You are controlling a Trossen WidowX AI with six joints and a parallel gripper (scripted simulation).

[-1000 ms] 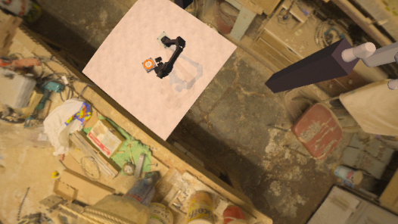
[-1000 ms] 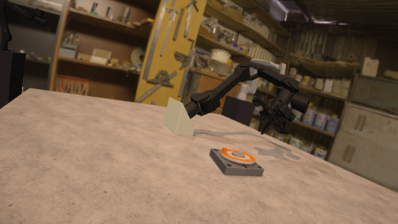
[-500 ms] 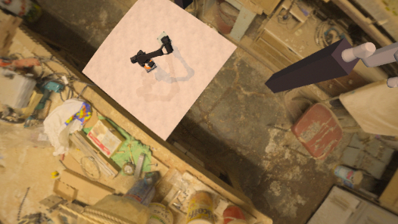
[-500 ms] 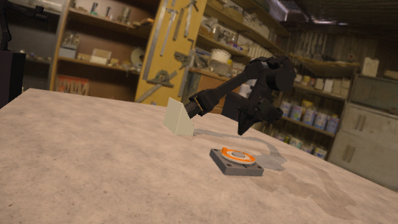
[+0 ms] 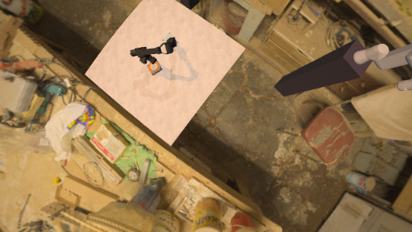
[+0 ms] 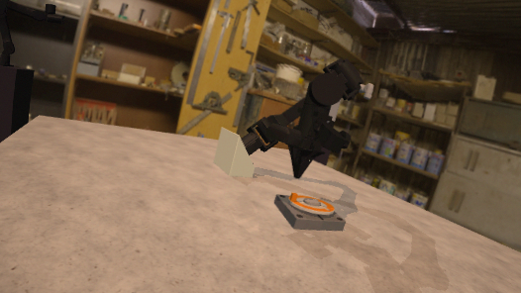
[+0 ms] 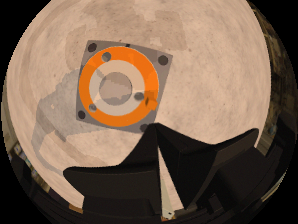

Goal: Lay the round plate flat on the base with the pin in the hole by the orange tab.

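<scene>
Now: the square grey base 60 mm below my gripper tip, 40 mm to the left of it and 30 mm ahead of it.
</scene>
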